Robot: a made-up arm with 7 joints.
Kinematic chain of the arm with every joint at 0, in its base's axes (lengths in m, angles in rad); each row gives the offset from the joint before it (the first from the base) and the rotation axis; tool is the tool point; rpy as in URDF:
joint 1: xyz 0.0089 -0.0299 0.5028 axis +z
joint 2: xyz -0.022 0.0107 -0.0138 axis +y
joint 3: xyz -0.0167 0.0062 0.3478 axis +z
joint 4: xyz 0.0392 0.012 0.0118 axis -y
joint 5: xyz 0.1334 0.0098 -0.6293 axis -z
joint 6: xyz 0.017 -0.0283 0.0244 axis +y
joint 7: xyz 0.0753 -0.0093 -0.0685 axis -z
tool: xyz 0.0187 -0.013 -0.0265 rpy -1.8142 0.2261 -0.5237
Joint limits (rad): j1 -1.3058..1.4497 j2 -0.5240..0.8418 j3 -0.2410..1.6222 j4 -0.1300..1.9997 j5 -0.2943..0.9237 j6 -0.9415..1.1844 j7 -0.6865..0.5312
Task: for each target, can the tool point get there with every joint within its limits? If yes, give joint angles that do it. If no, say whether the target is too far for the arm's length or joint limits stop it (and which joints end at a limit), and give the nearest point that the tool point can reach.
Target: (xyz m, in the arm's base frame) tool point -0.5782 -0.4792 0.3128
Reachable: no: joint limits stop it (at a limit: joint 1, joint 2, joint 3, joint 5, joint 7) | nearest point -0.4519 -0.2539 0.3246 | short by 0.259 m
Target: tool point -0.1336 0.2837 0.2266
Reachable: yes | joints 0.6063 0.3985 1.3025 0.1546 0.5988 -0.7295 -0.1381
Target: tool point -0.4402 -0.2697 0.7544
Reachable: no: joint limits stop it (at a limit: joint 1, joint 2, joint 3, joint 5, joint 6, joint 7) | nearest point -0.7225 -0.2220 0.7669 | short by 0.287 m
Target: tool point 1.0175 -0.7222 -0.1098
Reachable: no: too far | nearest point 0.7025 -0.5060 0.2167 | short by 0.503 m
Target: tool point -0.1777 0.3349 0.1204
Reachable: yes | joints 0.8769 0.5134 0.8562 0.4568 0.0711 0.6753 0.1904
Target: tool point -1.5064 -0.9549 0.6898
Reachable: no: too far | nearest point -0.8148 -0.2892 0.9284 | short by 0.989 m
